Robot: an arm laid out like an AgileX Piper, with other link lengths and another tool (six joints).
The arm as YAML. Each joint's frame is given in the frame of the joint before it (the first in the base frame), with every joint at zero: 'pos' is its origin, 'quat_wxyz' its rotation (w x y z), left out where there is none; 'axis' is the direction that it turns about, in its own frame. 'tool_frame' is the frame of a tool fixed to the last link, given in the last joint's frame.
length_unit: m
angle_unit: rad
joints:
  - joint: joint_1
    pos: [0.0, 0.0, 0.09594]
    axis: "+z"
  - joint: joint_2
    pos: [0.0, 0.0, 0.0]
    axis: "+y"
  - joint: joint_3
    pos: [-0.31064, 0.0, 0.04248]
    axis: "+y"
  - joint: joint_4
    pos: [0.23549, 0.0, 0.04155]
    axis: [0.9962, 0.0, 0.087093]
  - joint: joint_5
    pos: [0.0, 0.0, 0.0]
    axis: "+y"
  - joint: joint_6
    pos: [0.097, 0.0, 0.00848]
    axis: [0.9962, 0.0, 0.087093]
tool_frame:
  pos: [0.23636, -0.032, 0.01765]
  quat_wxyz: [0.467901, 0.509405, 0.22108, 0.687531]
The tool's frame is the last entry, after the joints.
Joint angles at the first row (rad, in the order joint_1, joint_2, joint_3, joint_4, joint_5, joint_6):
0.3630, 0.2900, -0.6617, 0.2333, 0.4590, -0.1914
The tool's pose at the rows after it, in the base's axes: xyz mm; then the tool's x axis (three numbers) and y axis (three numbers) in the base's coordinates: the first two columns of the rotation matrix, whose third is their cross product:
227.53 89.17 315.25 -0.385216 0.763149 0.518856 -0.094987 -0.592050 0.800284
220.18 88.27 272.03 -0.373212 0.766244 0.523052 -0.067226 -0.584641 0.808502
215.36 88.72 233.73 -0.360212 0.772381 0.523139 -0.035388 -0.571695 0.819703
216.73 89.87 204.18 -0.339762 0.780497 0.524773 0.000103 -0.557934 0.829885
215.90 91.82 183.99 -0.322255 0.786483 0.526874 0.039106 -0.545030 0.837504
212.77 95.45 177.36 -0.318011 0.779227 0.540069 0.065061 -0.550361 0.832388
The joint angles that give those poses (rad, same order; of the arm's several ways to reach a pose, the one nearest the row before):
0.3630, 0.1892, -0.5505, 0.2347, 0.4567, -0.1840
0.3630, 0.0903, -0.4390, 0.2372, 0.4766, -0.1824
0.3630, 0.0129, -0.3534, 0.2372, 0.5073, -0.1824
0.3630, -0.0091, -0.2948, 0.2372, 0.5158, -0.1824
0.3630, -0.0112, -0.2716, 0.2396, 0.5407, -0.1816
0.3630, -0.0135, -0.2715, 0.2562, 0.5632, -0.1800

